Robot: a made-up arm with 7 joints.
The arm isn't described. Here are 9 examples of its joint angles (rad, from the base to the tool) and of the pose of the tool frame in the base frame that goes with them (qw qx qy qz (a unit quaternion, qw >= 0); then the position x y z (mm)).
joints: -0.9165 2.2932 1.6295 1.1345 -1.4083 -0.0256 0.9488
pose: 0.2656 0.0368 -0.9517 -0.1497 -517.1 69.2 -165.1
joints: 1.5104 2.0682 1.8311 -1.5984 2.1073 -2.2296 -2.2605
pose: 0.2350 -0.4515 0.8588 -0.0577 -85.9 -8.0 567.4
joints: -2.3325 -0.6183 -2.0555 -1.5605 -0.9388 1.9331 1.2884
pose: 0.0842 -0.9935 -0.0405 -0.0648 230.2 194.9 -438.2
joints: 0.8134 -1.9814 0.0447 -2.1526 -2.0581 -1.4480 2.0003
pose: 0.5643 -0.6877 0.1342 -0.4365 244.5 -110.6 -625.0
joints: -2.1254 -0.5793 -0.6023 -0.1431 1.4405 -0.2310 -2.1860
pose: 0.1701 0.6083 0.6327 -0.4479 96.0 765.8 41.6
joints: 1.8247 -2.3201 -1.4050 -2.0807 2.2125 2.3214 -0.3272
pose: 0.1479 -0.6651 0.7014 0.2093 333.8 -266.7 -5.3
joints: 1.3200 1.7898 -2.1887 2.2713 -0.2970 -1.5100 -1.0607
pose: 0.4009 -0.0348 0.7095 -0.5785 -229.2 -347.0 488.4
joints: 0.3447 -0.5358 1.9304 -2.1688 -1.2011 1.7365 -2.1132
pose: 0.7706 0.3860 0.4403 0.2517 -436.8 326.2 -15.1
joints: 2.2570 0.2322 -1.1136 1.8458 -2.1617 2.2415 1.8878
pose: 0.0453 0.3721 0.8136 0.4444 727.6 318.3 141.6
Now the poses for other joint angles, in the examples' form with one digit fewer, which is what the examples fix.
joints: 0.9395 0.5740 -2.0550 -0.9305 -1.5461 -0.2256 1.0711
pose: 0.763 0.315 -0.290 0.485 -218 -559 455
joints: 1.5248 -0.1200 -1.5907 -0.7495 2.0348 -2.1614 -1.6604
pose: 0.528 0.600 0.553 0.237 -340 -191 -93
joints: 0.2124 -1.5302 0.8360 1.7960 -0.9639 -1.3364 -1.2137
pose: 0.385 -0.872 0.062 0.296 358 119 372
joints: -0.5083 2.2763 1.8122 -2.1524 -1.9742 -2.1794 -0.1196
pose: 0.158 0.207 0.763 0.592 23 -54 -338
